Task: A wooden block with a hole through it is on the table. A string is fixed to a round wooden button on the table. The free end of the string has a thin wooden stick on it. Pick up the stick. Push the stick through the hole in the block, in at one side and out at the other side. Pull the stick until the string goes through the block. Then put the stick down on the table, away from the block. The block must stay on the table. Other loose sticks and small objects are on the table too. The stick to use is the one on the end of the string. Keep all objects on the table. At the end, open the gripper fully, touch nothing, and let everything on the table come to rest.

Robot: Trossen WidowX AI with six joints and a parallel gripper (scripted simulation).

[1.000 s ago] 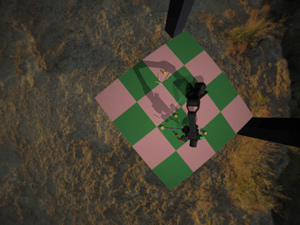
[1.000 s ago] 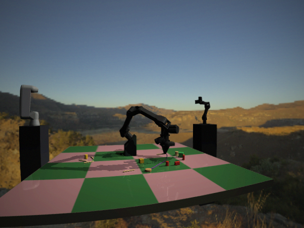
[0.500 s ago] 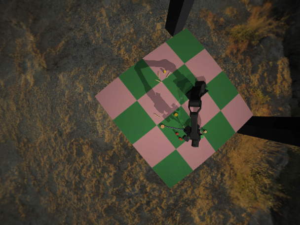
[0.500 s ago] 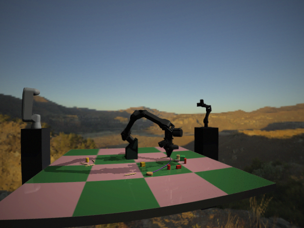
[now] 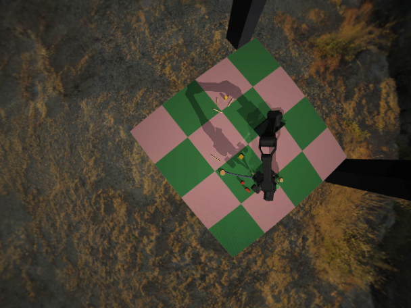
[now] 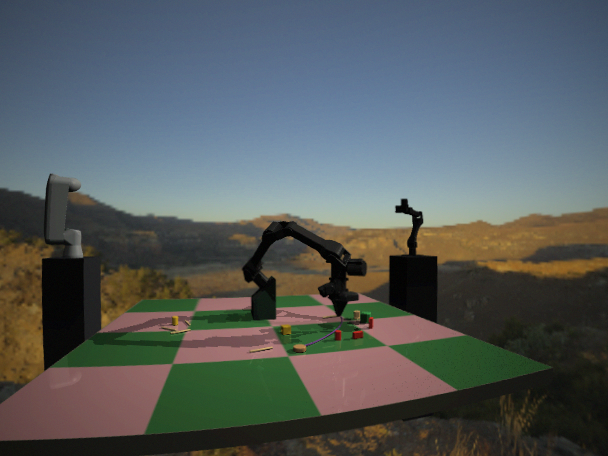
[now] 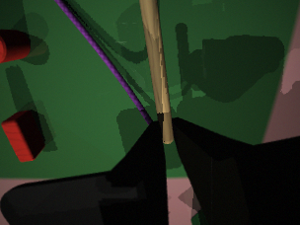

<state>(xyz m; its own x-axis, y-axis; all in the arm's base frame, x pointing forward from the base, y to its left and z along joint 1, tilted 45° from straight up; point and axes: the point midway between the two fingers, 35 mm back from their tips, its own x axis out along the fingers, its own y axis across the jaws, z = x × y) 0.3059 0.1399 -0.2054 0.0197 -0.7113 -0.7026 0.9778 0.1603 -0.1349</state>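
My gripper tip is 20 cm to the left of the yellow wooden block and 4 cm above it. From my gripper tip the other things lie so: stick 1 cm to the right; then red cylinder 11 cm ahead, 4 cm to the right, 4 cm below; then red block 11 cm ahead, 4 cm below, 3 cm to the left.
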